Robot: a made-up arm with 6 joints.
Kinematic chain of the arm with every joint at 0, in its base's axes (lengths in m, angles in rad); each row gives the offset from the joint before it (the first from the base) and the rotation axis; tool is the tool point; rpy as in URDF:
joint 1: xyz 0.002 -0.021 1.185 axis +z
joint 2: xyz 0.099 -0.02 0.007 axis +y
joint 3: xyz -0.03 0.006 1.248 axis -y
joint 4: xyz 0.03 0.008 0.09 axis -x
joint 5: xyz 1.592 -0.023 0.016 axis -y
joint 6: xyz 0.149 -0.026 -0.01 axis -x
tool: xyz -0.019 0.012 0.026 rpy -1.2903 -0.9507 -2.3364
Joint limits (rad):
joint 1: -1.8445..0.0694
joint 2: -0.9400..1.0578
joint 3: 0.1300..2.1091
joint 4: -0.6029..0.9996
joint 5: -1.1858..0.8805
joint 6: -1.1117..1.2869
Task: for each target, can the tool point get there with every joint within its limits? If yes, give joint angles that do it. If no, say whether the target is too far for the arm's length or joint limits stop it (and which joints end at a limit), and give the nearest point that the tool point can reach.
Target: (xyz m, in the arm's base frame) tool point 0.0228 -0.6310 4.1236
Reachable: yes | joints -1.5335 0.3101 1.6870 0.3056 0.5510 0.7357
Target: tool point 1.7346 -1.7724 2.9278
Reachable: yes | joints -0.7829 0.8206 1.3478 -0.1065 -0.8693 0.7601
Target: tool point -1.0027 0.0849 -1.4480
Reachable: no: joint limits stop it (at a limit: joint 1, joint 2, joint 3, joint 5, joint 6) | nearest point -0.6259 -2.0896 0.4702 | short by 2.924 m
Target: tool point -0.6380 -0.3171 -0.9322
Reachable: no: joint limits stop it (at a limit: joint 1, joint 2, joint 3, joint 5, joint 6) | nearest point -0.6130 -2.0903 0.4680 | short by 2.260 m
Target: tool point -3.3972 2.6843 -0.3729
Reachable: no: too far | nearest point -2.0629 1.6224 1.8327 | short by 2.788 m
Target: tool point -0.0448 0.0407 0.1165
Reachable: no: joint limits stop it (at a limit: joint 1, joint 2, joint 3, joint 5, joint 6) | nearest point 2.1452 0.1258 0.4910 | short by 2.223 m
